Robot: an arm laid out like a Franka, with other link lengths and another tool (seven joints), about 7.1 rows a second.
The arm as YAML. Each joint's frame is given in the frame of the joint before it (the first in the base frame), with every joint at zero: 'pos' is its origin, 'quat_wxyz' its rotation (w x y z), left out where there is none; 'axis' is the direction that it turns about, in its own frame. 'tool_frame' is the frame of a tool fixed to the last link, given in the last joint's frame.
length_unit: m
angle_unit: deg
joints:
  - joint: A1
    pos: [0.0, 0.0, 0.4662]
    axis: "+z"
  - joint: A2
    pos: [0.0, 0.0, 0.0]
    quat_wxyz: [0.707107, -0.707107, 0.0, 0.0]
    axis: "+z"
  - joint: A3
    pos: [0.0, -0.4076, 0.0]
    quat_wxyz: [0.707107, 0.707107, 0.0, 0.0]
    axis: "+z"
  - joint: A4
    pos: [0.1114, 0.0, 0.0]
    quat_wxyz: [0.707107, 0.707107, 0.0, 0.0]
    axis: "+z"
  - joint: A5
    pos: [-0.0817, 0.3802, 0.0]
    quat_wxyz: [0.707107, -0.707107, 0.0, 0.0]
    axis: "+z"
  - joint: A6
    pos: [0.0, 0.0, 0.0]
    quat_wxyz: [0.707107, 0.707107, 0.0, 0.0]
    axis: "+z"
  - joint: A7
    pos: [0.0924, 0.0, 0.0]
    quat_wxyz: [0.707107, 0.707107, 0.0, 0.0]
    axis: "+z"
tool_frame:
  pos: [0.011, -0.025, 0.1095]
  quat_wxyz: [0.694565, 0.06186, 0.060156, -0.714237]
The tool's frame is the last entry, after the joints.
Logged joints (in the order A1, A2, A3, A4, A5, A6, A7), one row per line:
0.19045, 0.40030, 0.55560, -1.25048, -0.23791, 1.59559, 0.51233
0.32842, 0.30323, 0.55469, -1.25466, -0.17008, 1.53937, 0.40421
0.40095, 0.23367, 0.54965, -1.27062, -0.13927, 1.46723, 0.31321
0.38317, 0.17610, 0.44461, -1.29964, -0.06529, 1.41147, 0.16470
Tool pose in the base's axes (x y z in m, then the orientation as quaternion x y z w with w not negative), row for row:
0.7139, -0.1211, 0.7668, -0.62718, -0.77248, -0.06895, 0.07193
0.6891, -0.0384, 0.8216, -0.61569, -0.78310, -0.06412, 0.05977
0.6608, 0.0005, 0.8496, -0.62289, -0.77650, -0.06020, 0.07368
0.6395, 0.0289, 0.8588, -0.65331, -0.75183, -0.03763, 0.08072
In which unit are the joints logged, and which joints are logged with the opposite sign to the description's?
The joints are logged in radians. Opposite sign: A3, A5, A7.
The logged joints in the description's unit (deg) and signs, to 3 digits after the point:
10.912, 22.936, -31.834, -71.647, 13.631, 91.421, -29.354
18.817, 17.374, -31.781, -71.887, 9.745, 88.199, -23.160
22.973, 13.388, -31.493, -72.801, 7.980, 84.066, -17.946
21.954, 10.090, -25.474, -74.464, 3.741, 80.871, -9.437

